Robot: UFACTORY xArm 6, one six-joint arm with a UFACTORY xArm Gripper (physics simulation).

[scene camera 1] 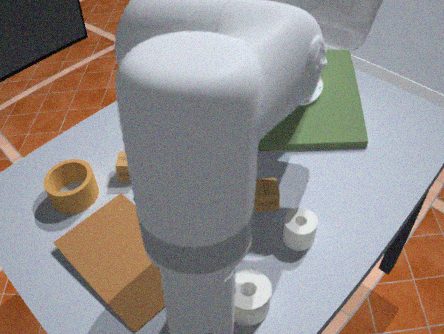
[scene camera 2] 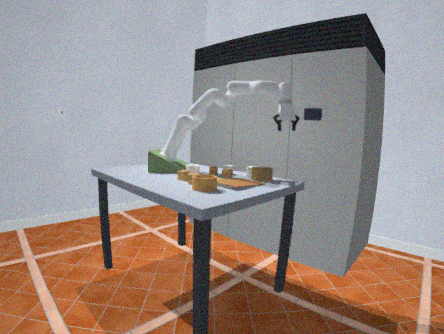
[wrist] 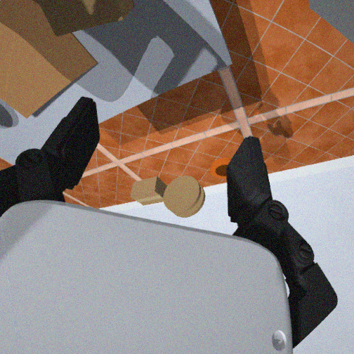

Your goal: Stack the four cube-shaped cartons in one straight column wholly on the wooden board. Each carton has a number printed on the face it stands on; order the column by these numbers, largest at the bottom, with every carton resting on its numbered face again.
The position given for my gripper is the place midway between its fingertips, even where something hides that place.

Observation:
I see my gripper [wrist: 168, 134], a brown wooden board [scene camera 1: 106, 248] and a carton [scene camera 1: 267, 196].

